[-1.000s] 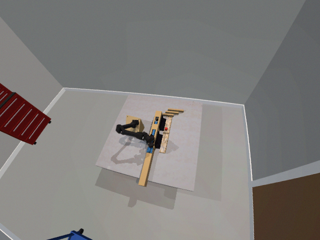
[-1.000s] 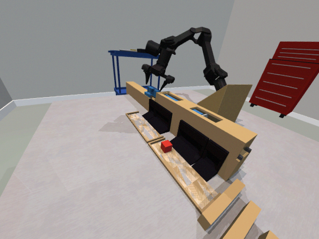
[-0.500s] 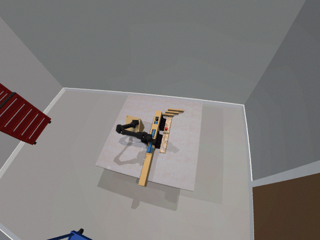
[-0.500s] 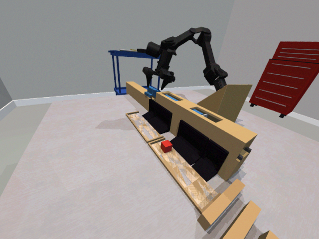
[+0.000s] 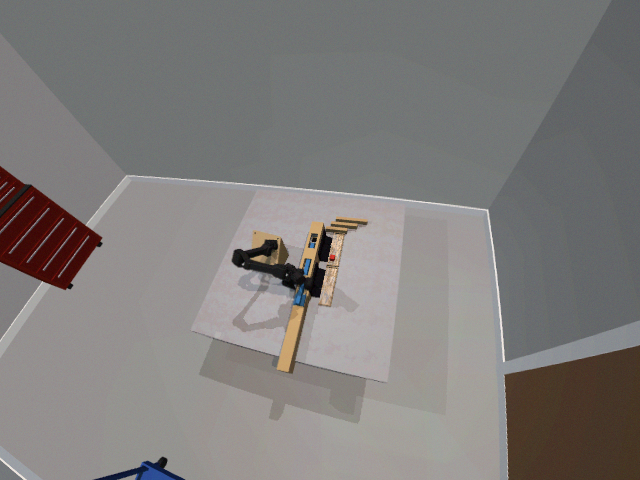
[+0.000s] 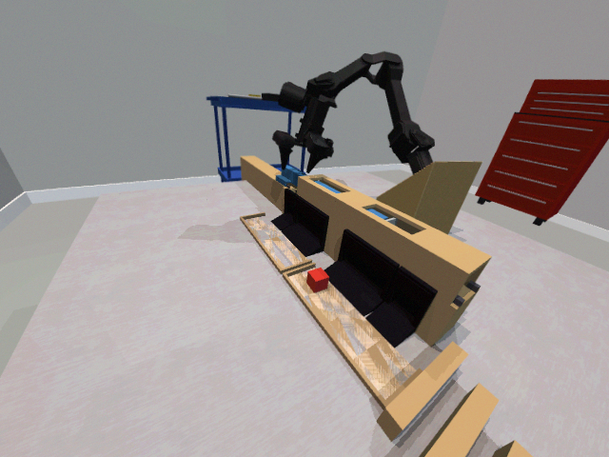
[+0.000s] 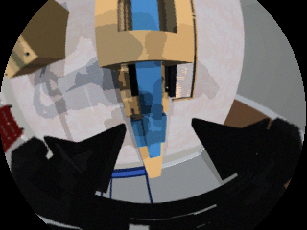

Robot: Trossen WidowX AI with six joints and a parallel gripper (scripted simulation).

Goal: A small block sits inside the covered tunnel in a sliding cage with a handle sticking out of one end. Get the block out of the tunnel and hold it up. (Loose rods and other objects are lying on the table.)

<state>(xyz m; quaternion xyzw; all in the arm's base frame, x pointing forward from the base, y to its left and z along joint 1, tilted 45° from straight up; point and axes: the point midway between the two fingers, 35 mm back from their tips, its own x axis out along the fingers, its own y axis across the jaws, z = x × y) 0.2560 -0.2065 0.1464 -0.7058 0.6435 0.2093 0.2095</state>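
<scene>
Right now my gripper tip is 8 cm above the tan covered tunnel, 5 cm to the right of it and 2 cm short of it.
</scene>
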